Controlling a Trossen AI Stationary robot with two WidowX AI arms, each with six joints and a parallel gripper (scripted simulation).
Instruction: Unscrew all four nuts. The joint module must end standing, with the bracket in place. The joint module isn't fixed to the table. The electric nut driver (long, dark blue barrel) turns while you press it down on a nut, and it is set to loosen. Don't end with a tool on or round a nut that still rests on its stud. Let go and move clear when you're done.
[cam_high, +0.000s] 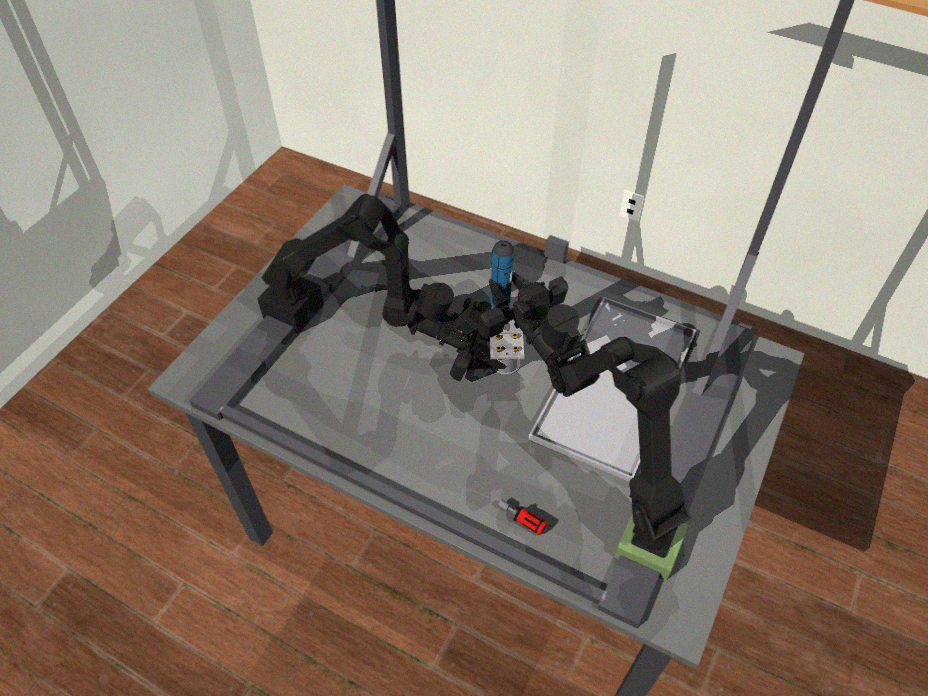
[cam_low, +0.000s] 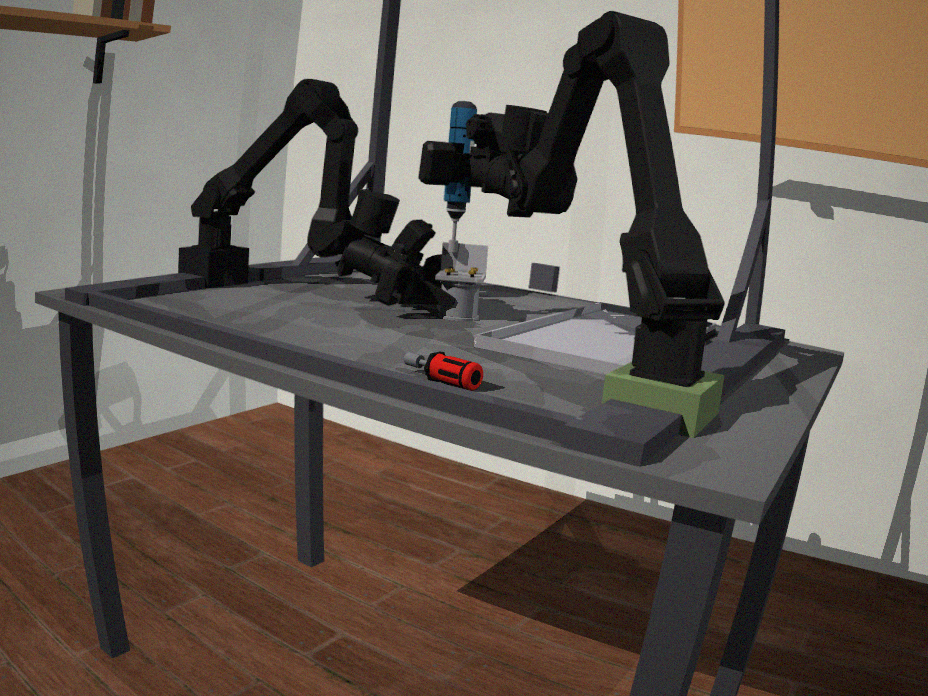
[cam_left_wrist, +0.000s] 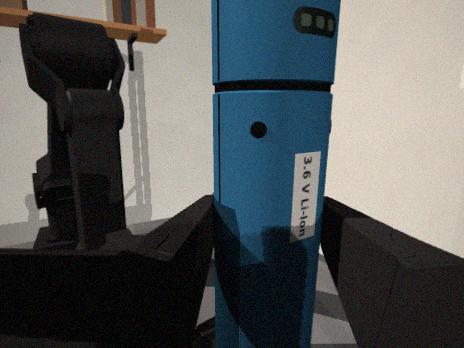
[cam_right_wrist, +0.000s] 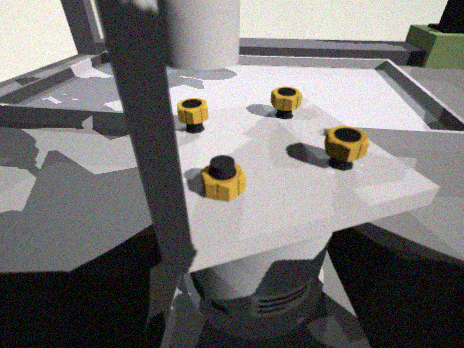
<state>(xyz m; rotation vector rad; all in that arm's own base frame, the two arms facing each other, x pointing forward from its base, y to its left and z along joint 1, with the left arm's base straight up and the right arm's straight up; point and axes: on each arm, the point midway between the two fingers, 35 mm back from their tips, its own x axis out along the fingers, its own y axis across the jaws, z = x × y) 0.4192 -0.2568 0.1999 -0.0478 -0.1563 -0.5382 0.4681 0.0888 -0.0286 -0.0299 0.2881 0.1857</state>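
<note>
Right now my right hand is 30 mm to the right of the joint module and 10 mm past it. Also, from my right hand: shallow white tray: 250 mm to the left, 110 mm behind, 30 mm below; white L-shaped bracket: 40 mm above, 30 mm to the left, 10 mm behind; red-handled tool: 270 mm to the left, 270 mm ahead, 20 mm below.
</note>
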